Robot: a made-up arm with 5 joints.
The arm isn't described. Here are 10 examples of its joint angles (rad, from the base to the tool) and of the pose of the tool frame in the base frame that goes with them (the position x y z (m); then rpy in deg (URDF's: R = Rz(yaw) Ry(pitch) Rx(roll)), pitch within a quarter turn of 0, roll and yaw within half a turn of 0).
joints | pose
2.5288 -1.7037 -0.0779 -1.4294 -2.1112 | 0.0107 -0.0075 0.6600 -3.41 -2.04 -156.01
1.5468 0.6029 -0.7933 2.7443 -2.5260 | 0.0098 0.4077 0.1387 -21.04 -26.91 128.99
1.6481 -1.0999 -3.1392 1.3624 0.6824 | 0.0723 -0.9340 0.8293 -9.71 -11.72 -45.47
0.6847 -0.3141 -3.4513 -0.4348 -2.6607 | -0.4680 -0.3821 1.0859 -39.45 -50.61 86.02
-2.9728 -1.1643 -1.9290 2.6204 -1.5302 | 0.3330 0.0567 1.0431 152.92 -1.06 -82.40
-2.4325 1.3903 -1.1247 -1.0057 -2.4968 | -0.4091 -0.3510 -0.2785 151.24 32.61 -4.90
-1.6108 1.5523 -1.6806 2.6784 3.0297 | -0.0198 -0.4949 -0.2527 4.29 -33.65 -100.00
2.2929 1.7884 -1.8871 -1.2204 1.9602 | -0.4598 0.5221 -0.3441 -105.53 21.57 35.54
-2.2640 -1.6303 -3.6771 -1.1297 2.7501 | 0.4584 0.5518 -0.1384 -176.61 8.15 72.95
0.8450 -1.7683 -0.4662 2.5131 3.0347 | -0.0202 -0.0227 0.6118 178.25 -15.87 -125.22
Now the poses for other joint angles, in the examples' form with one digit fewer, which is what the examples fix.
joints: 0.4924 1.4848 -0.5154 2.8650 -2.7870
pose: 0.048 0.026 -0.018 16.1 36.8 53.9
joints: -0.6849 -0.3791 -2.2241 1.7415 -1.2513
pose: 0.172 -0.140 1.257 132.1 -13.8 38.6
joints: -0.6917 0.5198 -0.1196 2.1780 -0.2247
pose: 0.045 -0.038 0.128 -8.0 31.4 125.2
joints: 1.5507 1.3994 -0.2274 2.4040 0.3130
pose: -0.001 -0.051 0.100 -8.1 -23.6 -71.5
